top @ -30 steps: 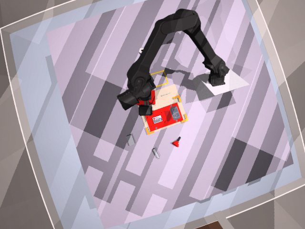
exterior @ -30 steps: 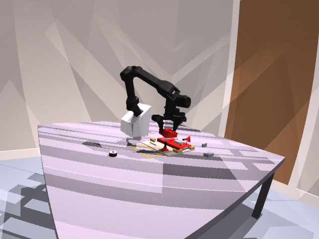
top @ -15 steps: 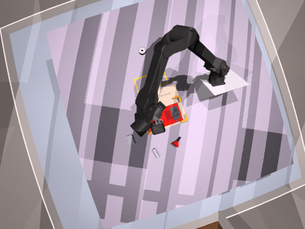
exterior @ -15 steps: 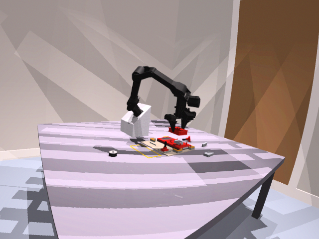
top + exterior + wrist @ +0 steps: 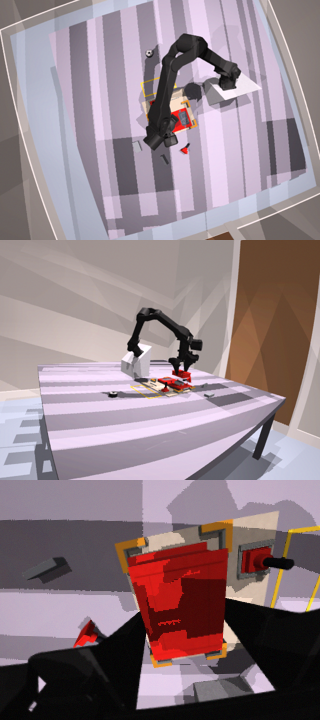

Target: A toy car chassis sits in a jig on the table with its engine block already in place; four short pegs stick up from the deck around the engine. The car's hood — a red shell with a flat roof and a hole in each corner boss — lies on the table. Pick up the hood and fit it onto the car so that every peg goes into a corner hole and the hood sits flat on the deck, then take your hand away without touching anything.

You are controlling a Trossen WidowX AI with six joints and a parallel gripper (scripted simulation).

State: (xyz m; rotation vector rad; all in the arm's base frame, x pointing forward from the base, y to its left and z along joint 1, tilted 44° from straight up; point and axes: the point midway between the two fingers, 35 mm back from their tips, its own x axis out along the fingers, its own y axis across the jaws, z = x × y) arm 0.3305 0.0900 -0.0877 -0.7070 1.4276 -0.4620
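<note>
Now: gripper tip 60 mm above the grey engine block and 10 mm past it. Also, from my gripper tip: black wheel 420 mm to the right, 80 mm below; jig 80 mm below, 40 mm to the right, 40 mm behind; red hood 10 mm above.
</note>
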